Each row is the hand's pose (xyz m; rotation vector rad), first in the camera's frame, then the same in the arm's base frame.
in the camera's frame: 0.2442 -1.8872 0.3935 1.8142 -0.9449 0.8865
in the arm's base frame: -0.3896 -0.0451 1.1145 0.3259 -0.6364 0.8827
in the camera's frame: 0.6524 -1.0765 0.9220 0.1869 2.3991 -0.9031
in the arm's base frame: 0.4773 0.4103 0.7346 0.4258 1.1950 -2.3937
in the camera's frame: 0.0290 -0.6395 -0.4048 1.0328 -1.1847 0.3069
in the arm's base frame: -0.1492 -0.5570 -0.2713 -0.4870 -1.0432 0.5490
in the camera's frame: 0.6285 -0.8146 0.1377 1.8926 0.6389 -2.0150
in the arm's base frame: 0.3973 -0.2788 0.2839 1.3305 -1.1713 -1.7276
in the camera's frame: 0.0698 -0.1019 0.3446 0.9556 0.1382 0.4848
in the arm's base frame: 0.3291 0.1951 -0.5121 -0.3416 0.0151 -0.1552
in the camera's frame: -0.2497 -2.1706 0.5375 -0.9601 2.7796 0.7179
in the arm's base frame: -0.9077 0.2218 1.1874 0.0952 -2.8226 1.2625
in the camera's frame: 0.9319 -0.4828 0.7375 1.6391 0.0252 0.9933
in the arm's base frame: 0.9584 0.2182 0.2916 0.3142 0.0640 0.3929
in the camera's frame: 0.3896 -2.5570 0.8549 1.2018 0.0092 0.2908
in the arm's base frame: -0.4858 0.2500 1.8802 -0.1494 -0.2464 -0.1855
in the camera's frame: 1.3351 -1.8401 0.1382 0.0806 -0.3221 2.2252
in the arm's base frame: 0.4856 -0.6496 1.4695 -0.7609 0.9397 1.4640
